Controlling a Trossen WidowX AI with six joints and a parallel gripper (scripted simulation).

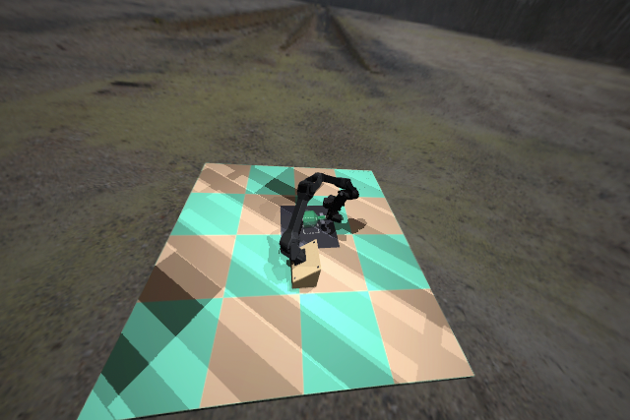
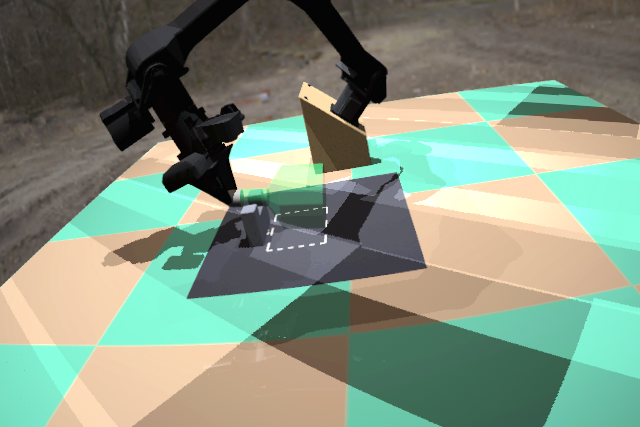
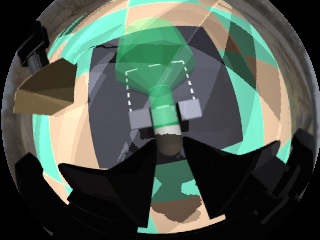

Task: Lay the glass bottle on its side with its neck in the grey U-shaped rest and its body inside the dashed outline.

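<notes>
Now: gripper tip 5 cm to the right of the green glass bottle and 1 cm above it. Also, from my gripper tip: dark mat: 11 cm to the left, 7 cm below.
</notes>
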